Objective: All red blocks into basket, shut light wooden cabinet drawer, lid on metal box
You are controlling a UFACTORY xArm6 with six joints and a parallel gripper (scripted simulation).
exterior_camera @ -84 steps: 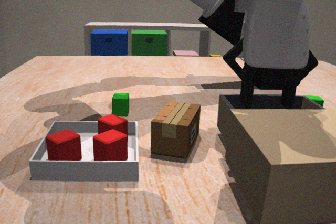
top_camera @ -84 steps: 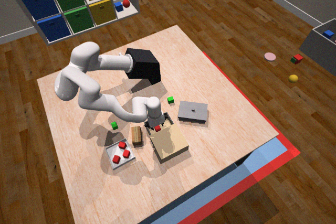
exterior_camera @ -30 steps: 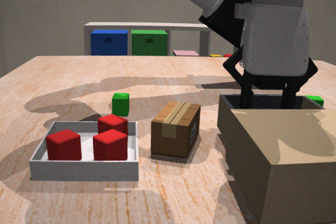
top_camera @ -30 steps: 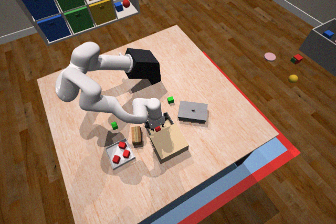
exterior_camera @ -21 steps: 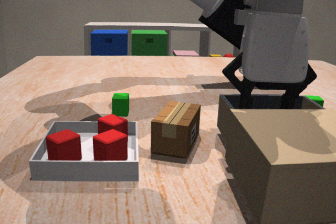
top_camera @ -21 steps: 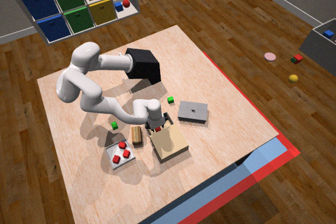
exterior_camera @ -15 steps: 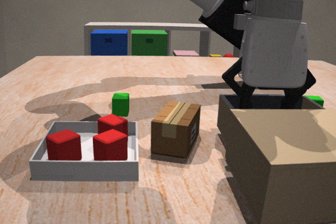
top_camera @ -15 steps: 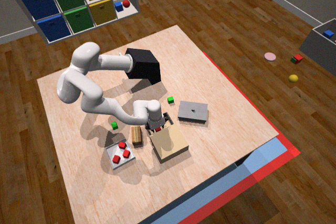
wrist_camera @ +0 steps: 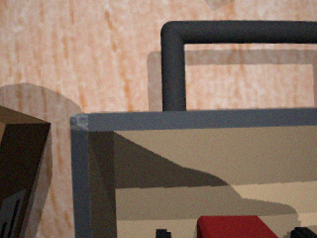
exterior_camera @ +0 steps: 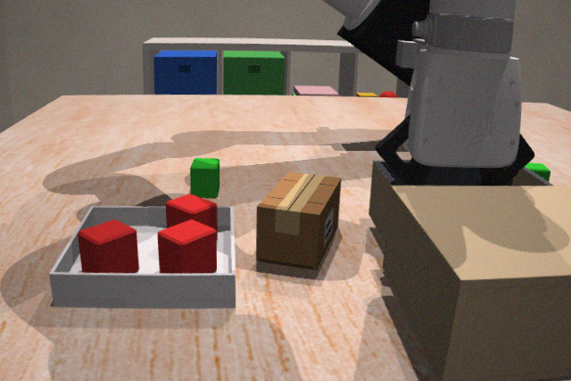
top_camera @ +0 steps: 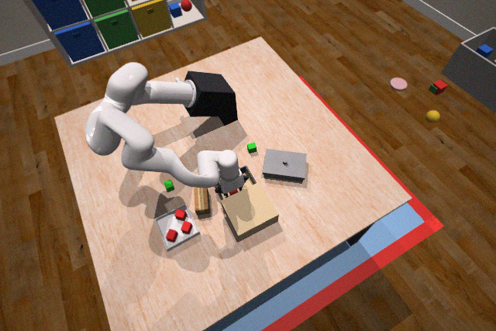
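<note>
Now: the drawer 20 mm to the left of my hand, 10 mm below it and 10 mm behind it. From my hand the other things lie so: grey lid: 270 mm to the left, 10 mm ahead; light wooden cabinet: 60 mm ahead, 20 mm to the left; cardboard box: 140 mm to the right, 30 mm behind, 10 mm below.
</note>
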